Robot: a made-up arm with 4 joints. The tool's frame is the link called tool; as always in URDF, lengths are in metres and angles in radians. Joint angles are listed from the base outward.
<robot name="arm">
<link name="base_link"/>
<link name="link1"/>
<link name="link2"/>
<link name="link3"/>
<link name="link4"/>
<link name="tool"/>
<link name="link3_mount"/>
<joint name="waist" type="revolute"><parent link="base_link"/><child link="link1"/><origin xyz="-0.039 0.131 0.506" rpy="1.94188 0.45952 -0.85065"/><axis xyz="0 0 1"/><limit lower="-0.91" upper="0.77"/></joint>
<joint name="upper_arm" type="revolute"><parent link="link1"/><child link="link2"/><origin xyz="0.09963 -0.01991 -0.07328" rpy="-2.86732 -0.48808 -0.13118"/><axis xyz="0 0 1"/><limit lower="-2.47" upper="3.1"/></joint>
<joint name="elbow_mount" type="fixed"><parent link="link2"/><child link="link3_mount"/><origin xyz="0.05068 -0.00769 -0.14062"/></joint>
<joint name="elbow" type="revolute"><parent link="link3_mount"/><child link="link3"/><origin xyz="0.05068 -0.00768 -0.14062" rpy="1.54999 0.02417 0.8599"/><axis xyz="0 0 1"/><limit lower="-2.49" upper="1.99"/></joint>
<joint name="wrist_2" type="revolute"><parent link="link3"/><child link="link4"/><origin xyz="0.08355 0.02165 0.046" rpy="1.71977 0.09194 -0.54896"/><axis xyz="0 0 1"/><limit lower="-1.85" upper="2.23"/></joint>
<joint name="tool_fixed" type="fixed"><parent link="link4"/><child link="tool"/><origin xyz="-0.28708 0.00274 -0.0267" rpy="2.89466 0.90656 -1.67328"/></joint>
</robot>
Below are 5 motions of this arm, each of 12 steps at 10 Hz.
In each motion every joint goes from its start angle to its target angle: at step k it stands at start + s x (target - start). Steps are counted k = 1, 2, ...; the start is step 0. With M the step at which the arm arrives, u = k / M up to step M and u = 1 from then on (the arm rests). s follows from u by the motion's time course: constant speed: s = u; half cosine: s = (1 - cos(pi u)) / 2; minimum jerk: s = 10 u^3 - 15 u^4 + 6 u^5.
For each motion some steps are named. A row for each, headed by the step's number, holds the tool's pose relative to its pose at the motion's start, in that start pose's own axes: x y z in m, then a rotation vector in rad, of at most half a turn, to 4 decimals.
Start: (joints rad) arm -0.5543 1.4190 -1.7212 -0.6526
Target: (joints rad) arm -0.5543 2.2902 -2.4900 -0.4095
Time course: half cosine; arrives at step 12
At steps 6, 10, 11, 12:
6: 0.1900 -0.0756 -0.0747 -0.1587 0.1212 -0.6329
10: 0.2804 -0.2031 -0.1615 -0.4099 0.2040 -1.1563
11: 0.2854 -0.2198 -0.1710 -0.4453 0.2112 -1.2140
12: 0.2868 -0.2255 -0.1742 -0.4577 0.2136 -1.2336

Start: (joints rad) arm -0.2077 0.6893 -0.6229 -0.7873
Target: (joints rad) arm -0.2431 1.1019 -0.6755 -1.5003
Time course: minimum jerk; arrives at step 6
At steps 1, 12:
1: -0.0008 -0.0045 0.0087 0.0328 0.0033 0.0091
12: -0.0082 -0.2365 0.1762 0.9358 -0.0268 0.1796

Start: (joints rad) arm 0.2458 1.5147 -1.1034 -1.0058
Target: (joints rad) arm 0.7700 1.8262 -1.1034 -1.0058
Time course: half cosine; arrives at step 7
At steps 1, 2, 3, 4, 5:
1: -0.0004 0.0058 -0.0048 -0.0150 0.0020 0.0010
2: -0.0016 0.0216 -0.0187 -0.0573 0.0066 0.0031
3: -0.0036 0.0432 -0.0400 -0.1186 0.0112 0.0042
4: -0.0063 0.0652 -0.0654 -0.1869 0.0131 0.0028
5: -0.0090 0.0831 -0.0895 -0.2483 0.0119 -0.0005

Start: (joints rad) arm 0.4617 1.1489 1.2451 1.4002
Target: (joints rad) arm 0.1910 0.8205 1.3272 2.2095
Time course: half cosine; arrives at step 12
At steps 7, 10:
7: 0.0834 -0.0250 -0.1243 -0.4634 0.0896 -0.3672
10: 0.1103 -0.0681 -0.1768 -0.6878 0.1387 -0.5375

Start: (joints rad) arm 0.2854 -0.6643 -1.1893 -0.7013
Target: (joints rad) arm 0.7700 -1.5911 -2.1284 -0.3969
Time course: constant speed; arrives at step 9
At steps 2, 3, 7, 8, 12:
2: -0.0741 0.0057 0.0030 -0.0132 -0.3384 0.0011
3: -0.1122 0.0013 0.0030 0.0116 -0.5044 0.0018
7: -0.2630 -0.0693 -0.0177 0.3145 -1.0918 0.0249
8: -0.2962 -0.1009 -0.0304 0.4374 -1.2075 0.0406
12: -0.3251 -0.1377 -0.0466 0.5766 -1.3058 0.0624

